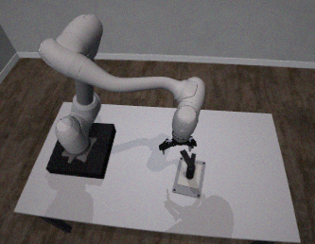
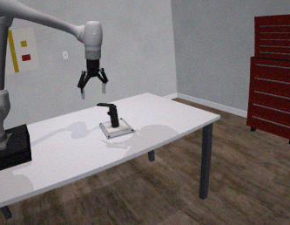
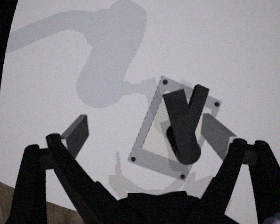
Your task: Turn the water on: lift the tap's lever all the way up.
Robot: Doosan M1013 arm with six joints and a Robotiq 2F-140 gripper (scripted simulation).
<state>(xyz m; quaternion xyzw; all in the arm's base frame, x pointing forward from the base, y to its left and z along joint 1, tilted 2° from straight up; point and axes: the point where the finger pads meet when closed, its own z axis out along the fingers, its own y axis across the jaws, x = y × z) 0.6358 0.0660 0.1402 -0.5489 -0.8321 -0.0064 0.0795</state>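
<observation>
My hand is 80 mm above the lever, 60 mm short of it and 10 mm to the right of it. Round my hand: tap: 140 mm below, 80 mm ahead, 10 mm to the right.
</observation>
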